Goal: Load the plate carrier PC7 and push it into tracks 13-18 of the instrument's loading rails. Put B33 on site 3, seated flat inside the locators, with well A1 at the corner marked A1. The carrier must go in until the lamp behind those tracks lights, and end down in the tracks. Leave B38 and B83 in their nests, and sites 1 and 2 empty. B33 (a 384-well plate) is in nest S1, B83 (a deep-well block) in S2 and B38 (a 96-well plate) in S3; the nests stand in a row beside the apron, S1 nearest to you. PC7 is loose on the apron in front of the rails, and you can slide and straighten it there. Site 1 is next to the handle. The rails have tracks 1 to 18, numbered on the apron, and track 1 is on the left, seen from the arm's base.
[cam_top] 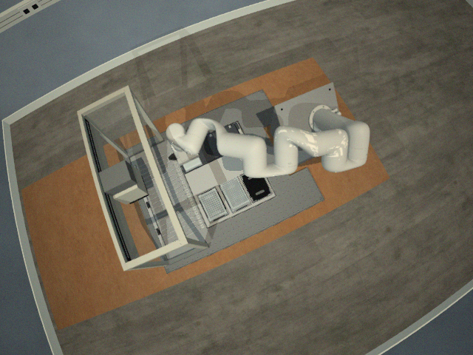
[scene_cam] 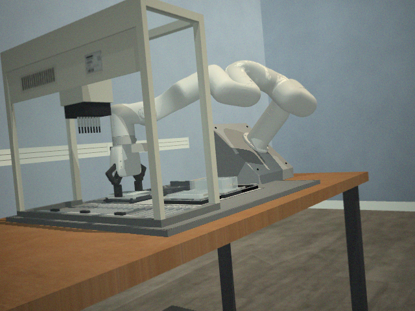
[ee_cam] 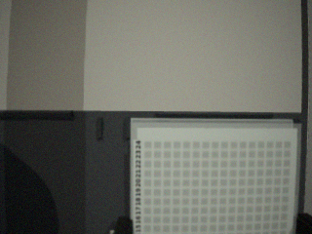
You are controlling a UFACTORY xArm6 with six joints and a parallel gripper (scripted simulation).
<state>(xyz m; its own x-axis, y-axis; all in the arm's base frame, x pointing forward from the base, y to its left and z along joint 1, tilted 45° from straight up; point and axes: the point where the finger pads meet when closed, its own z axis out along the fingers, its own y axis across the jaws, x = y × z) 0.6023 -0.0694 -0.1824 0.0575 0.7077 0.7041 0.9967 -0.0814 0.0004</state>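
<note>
Now: the 384-well plate B33 1 cm below my hand. The rest, counted from my hand: 96-well plate B38 (1 cm ahead, 26 cm to the left, 1 cm below); plate carrier PC7 (11 cm behind, 1 cm to the left, 1 cm below); deep-well block B83 (10 cm behind, 27 cm to the left).
</note>
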